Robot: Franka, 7 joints.
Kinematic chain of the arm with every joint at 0, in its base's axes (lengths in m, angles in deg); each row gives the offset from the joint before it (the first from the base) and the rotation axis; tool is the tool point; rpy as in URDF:
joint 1: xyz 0 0 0.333 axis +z
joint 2: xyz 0 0 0 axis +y
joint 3: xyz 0 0 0.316 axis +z
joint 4: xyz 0.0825 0 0 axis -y
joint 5: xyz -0.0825 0 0.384 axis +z
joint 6: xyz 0 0 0 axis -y
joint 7: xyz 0.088 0 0 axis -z
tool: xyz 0 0 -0.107 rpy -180 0 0
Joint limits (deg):
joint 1: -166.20..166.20
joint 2: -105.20..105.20
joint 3: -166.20..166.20
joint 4: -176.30..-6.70
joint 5: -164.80..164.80
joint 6: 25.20..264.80
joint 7: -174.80..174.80
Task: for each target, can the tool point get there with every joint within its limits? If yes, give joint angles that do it. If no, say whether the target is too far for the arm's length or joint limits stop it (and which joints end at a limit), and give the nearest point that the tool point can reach.
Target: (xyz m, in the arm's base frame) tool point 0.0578 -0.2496 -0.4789
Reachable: no: joint limits stop it (at a limit: joint 2) | nearest point 0.0589 -0.2544 -0.3603 | short by 0.119 m
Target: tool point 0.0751 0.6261 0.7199
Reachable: yes | joints -31.97 -50.98 79.70 -81.33 -48.91 125.13 -34.27
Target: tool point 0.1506 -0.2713 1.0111
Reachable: yes | joints -136.06 -27.96 32.73 -84.73 -18.73 212.40 88.26
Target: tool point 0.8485 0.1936 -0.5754
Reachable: no: too far | nearest point 0.5965 0.1361 -0.2470 | short by 0.418 m
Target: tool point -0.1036 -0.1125 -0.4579
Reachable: no: joint limits stop it (at a limit: joint 2) | nearest point -0.1188 -0.1290 -0.3497 | short by 0.111 m
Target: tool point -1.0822 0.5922 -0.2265
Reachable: no: too far | nearest point -0.6854 0.3751 -0.0213 | short by 0.497 m
